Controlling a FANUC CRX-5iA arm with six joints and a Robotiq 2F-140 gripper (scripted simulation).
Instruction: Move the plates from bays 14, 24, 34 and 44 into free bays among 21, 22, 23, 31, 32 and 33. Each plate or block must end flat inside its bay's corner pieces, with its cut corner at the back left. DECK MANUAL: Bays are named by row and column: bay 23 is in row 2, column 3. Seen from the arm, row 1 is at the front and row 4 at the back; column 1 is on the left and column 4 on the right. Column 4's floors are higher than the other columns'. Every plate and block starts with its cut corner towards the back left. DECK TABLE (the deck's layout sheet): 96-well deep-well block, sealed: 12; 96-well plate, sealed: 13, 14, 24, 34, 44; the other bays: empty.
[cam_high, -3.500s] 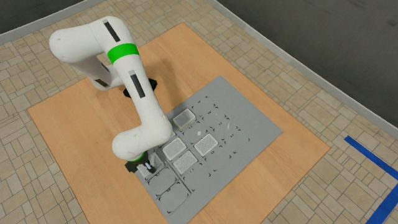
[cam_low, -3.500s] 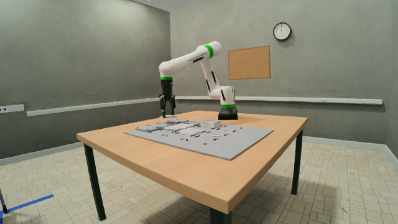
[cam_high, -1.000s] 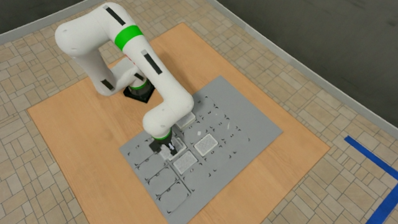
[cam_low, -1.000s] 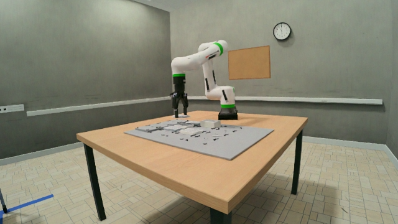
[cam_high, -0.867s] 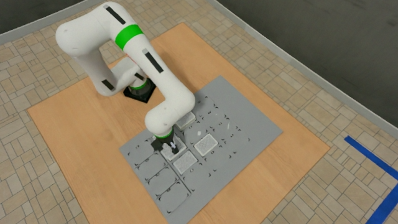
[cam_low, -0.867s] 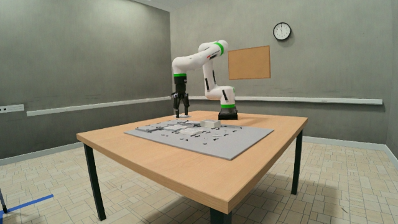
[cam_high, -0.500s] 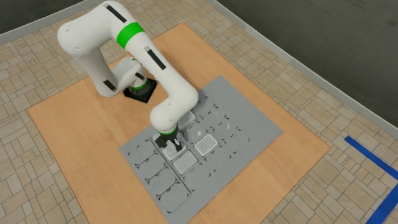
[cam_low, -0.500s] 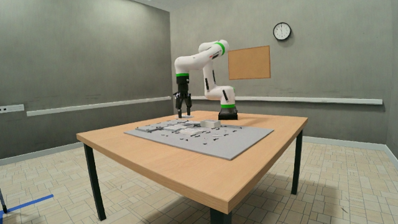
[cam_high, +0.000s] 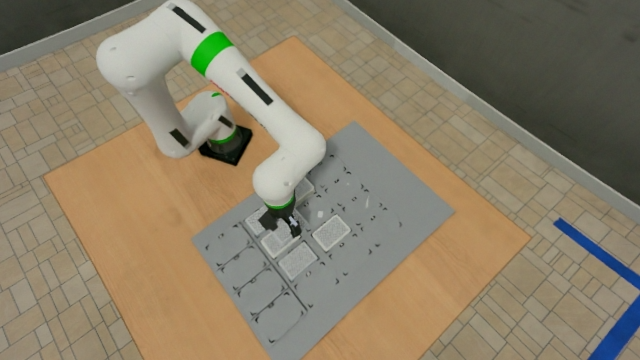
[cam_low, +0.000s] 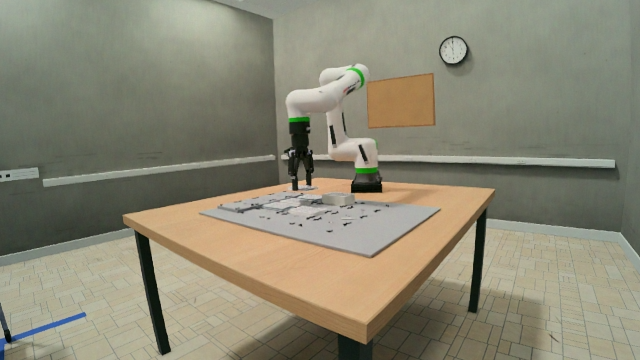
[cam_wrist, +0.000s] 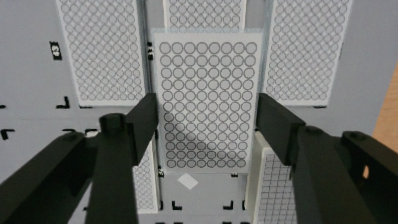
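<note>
The sealed deep-well block lies 9 cm behind my hand, 13 cm to the left of it and 8 cm below it. Round my hand: sealed 96-well plate 2 cm below.
</note>
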